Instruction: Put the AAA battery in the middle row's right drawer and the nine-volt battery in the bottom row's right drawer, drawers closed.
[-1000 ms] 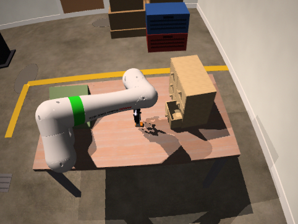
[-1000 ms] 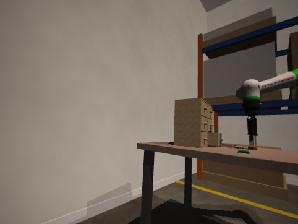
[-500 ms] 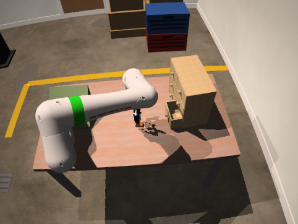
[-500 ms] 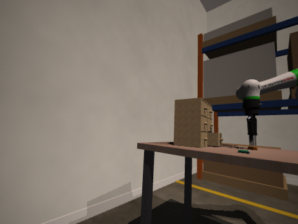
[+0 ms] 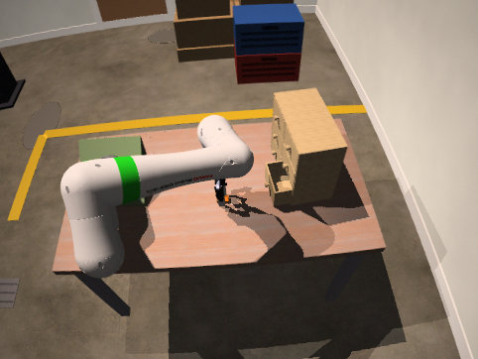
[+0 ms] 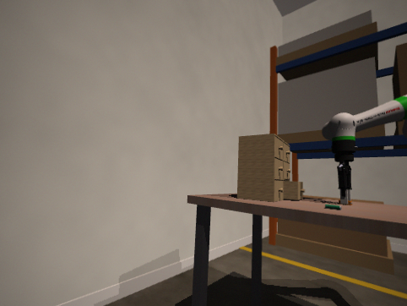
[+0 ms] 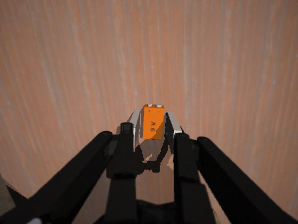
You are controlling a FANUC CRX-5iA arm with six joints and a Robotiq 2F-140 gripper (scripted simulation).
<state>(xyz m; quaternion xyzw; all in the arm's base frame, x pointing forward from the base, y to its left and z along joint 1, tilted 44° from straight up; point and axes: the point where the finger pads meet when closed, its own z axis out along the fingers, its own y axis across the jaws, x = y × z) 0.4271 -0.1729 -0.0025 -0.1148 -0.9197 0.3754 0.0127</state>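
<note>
Now: the orange nine-volt battery 3 cm below my hand and 1 cm behind it. Also, from my hand: green AAA battery (28 cm to the left, 3 cm below, 3 cm ahead); then dark item (32 cm ahead, 8 cm above, 4 cm to the left).
</note>
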